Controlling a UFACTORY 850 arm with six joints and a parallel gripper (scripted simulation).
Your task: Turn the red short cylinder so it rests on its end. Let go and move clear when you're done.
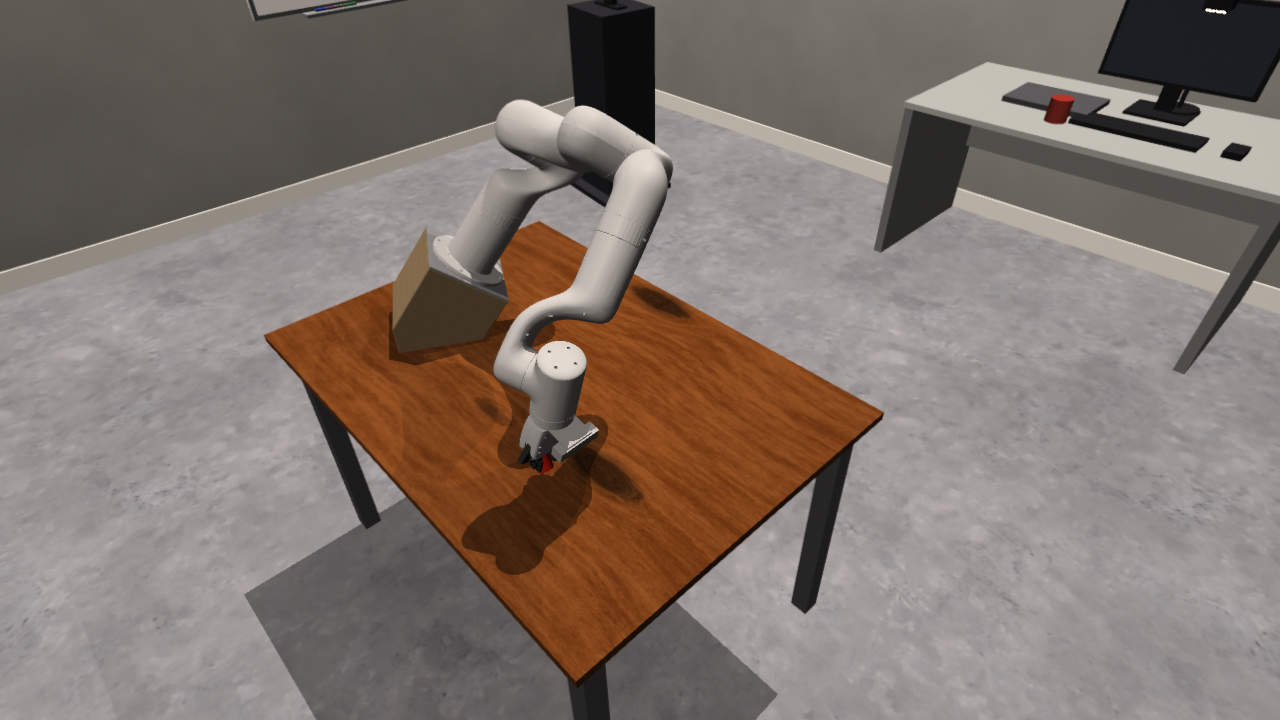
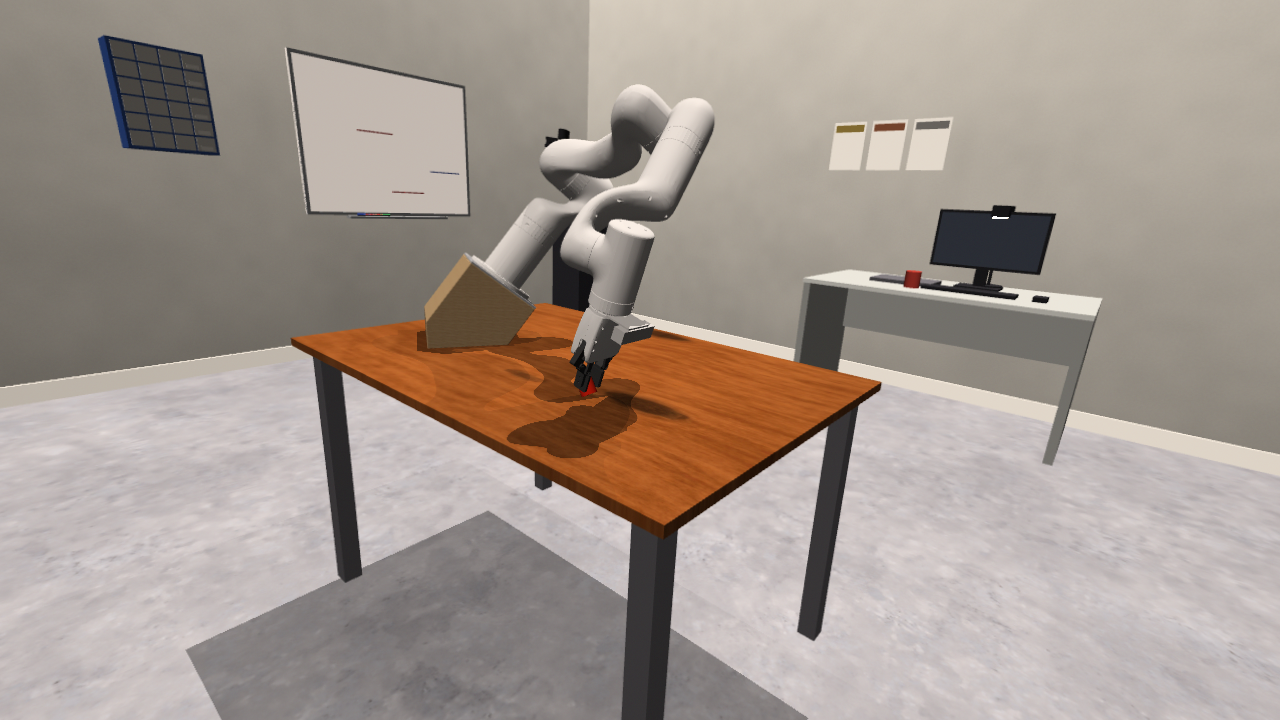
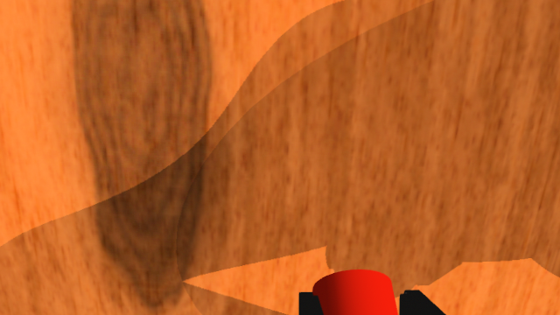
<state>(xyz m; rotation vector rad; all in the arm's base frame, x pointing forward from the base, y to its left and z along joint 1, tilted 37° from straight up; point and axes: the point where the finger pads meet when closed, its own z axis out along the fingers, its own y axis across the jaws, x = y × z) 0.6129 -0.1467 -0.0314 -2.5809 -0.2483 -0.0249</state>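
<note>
My gripper is now 2 cm above the red short cylinder and 1 cm past it.
</note>
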